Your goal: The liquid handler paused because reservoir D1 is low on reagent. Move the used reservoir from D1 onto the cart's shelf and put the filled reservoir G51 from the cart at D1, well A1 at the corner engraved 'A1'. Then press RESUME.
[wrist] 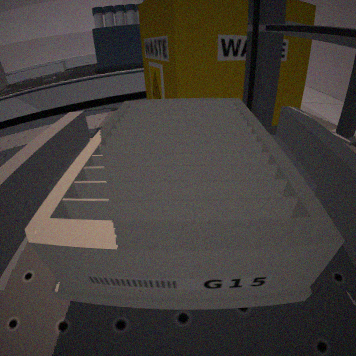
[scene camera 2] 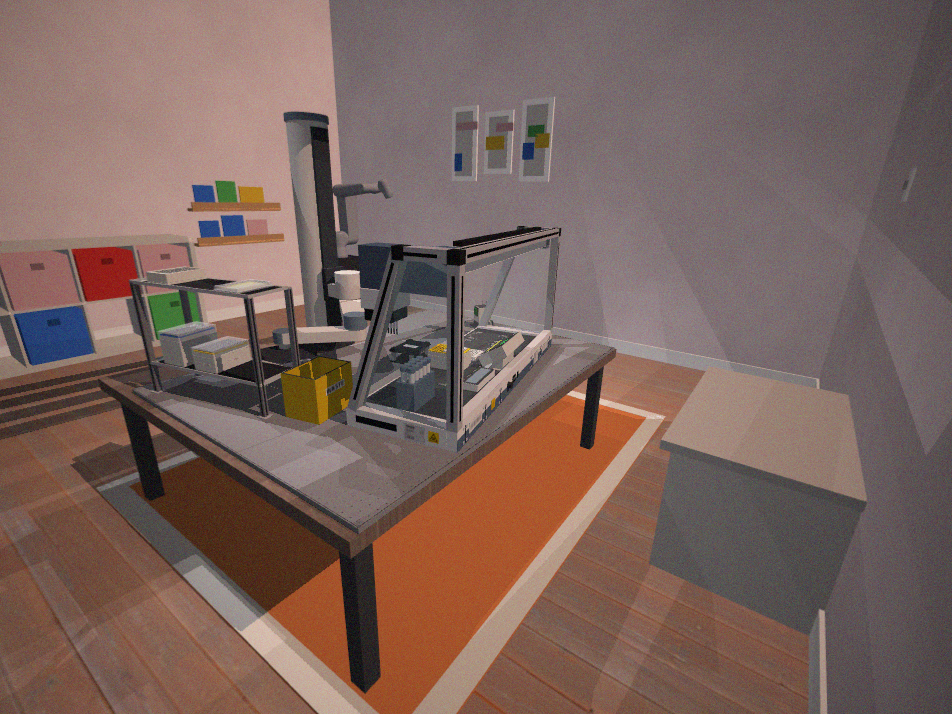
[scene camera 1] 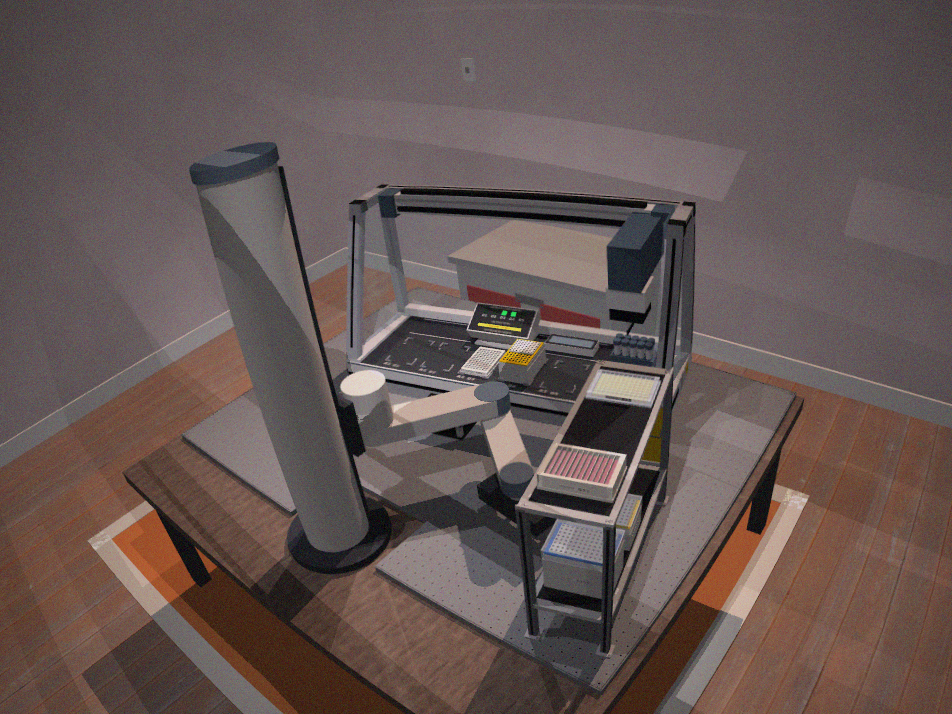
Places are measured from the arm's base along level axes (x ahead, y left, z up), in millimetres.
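Pixels of known places: gripper, fingertip midpoint: (wrist: 180,123); arm's base, origin of the base link: (scene camera 1: 339,535).
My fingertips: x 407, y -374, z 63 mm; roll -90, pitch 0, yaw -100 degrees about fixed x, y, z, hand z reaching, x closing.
For each thing: its top centre in the pictures, then the offset to it from my fingertips. "spot": a spot on its surface instead. Level surfaces: height alone.
- grey ribbed reservoir, middle of its top: (wrist: 179,131) dx -13, dy +2, dz +1 mm
- cart, middle of its top: (scene camera 1: 605,428) (scene camera 2: 210,282) dx -160, dy -183, dz +306 mm
- liquid handler's screen, surface spot: (scene camera 1: 503,321) spot: dx +409, dy +502, dz +65 mm
- deck, its level: dz +0 mm
- pale yellow plate, middle of its top: (scene camera 1: 623,384) (scene camera 2: 243,283) dx -34, dy -150, dz +314 mm
- blue-rimmed box, middle of its top: (scene camera 1: 583,540) (scene camera 2: 187,327) dx -286, dy -215, dz +153 mm
- yellow-rimmed box, middle of its top: (scene camera 1: 604,505) (scene camera 2: 220,343) dx -160, dy -183, dz +120 mm
- yellow waste bin, middle of its top: (scene camera 2: 317,367) dx +154, dy -71, dz +85 mm
My gripper (scene camera 1: 503,495) (wrist: 180,123) is shut on a grey ribbed reservoir (wrist: 195,200) printed G15. It holds it level over the perforated mat, left of the cart (scene camera 1: 565,513) (scene camera 2: 261,357); the arm hides it in scene camera 1. A reservoir with pink-red liquid in its troughs (scene camera 1: 582,467) stands at the near end of the cart's top; its label is too small to read. It also shows in scene camera 2 (scene camera 2: 173,274). The liquid handler's screen (scene camera 1: 503,321) shows green marks and a yellow bar. The deck (scene camera 1: 399,342) has engraved corner marks; the RESUME button cannot be made out.
A pale yellow plate (scene camera 1: 624,386) (scene camera 2: 244,285) is at the cart top's far end. A blue-rimmed box (scene camera 1: 580,554) and a yellow-rimmed box (scene camera 1: 629,514) are on the lower shelf. A yellow waste bin (scene camera 2: 315,391) (wrist: 195,60) and the handler's uprights (scene camera 1: 357,284) stand nearby.
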